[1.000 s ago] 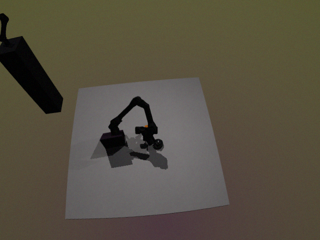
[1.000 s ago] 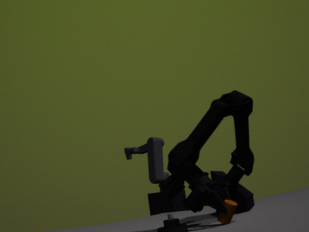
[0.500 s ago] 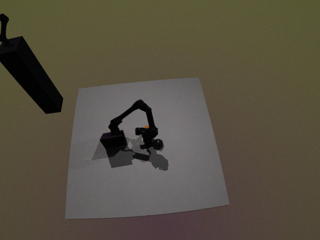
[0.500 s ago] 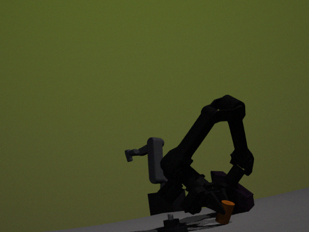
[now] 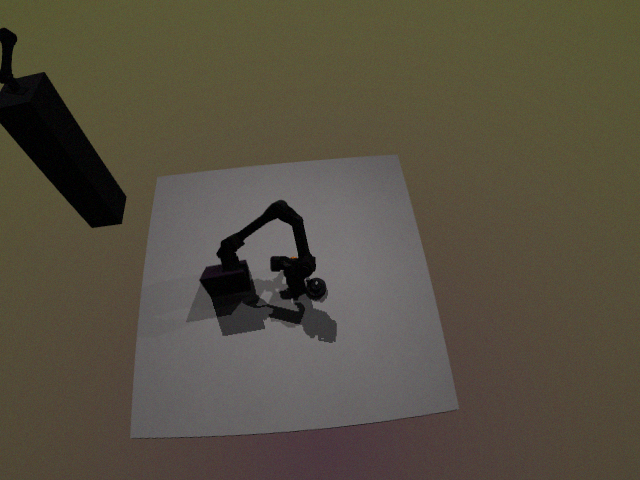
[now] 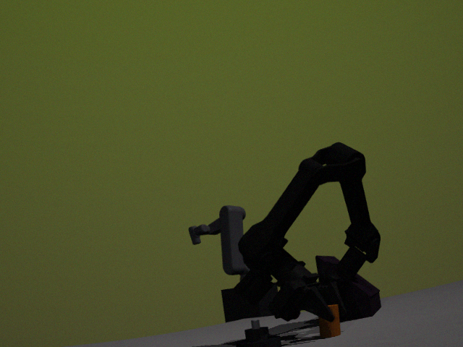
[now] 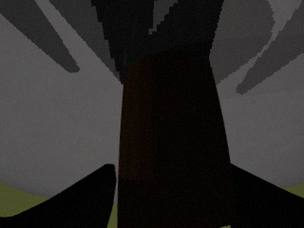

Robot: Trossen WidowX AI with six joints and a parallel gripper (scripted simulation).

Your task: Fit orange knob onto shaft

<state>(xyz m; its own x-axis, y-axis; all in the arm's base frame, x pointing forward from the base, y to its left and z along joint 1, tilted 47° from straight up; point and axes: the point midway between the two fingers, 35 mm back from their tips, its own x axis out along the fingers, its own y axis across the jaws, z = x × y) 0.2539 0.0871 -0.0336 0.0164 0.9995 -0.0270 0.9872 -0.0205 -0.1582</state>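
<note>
My gripper tip is 20 mm to the left of the orange knob and 10 mm below it. The rest, counted from my gripper tip: round pedestal 140 mm to the right, 80 mm ahead.
</note>
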